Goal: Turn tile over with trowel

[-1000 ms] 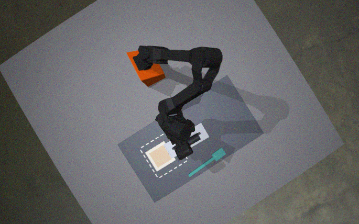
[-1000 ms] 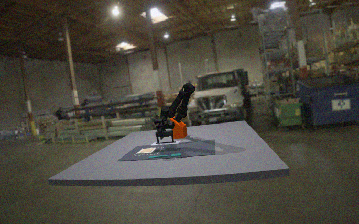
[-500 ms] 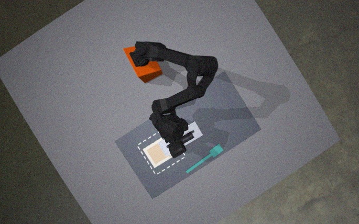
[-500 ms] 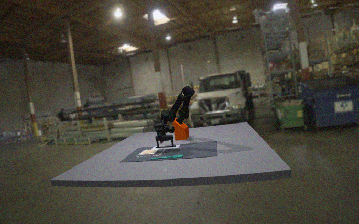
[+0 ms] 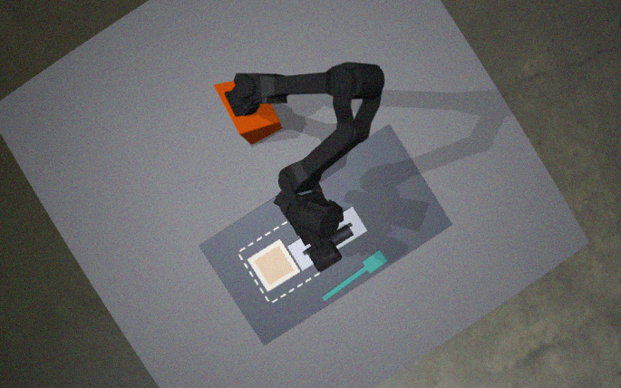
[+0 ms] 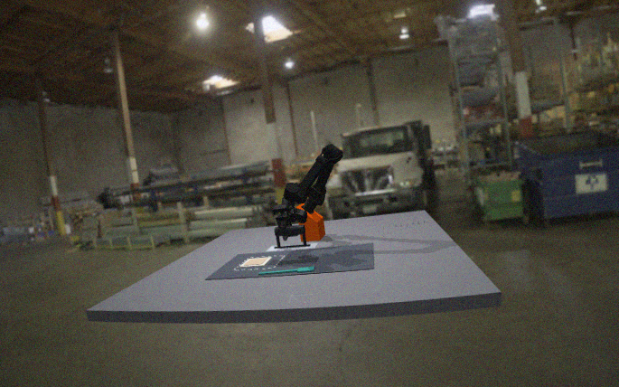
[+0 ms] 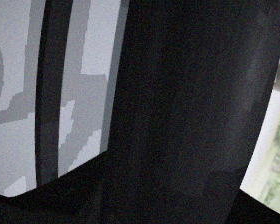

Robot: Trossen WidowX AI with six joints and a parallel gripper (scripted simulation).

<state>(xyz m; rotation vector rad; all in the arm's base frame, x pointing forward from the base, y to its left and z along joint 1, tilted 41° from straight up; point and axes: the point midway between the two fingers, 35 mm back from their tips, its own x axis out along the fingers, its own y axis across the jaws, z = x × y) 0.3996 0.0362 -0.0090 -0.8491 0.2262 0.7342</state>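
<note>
My gripper tip is 3 cm past the dark mat, 2 cm to the right of it and 12 cm above it. From my gripper tip the other things lie so: tile (2 cm behind, 15 cm to the right, 10 cm below); then teal trowel (11 cm ahead, 6 cm to the left, 10 cm below).
</note>
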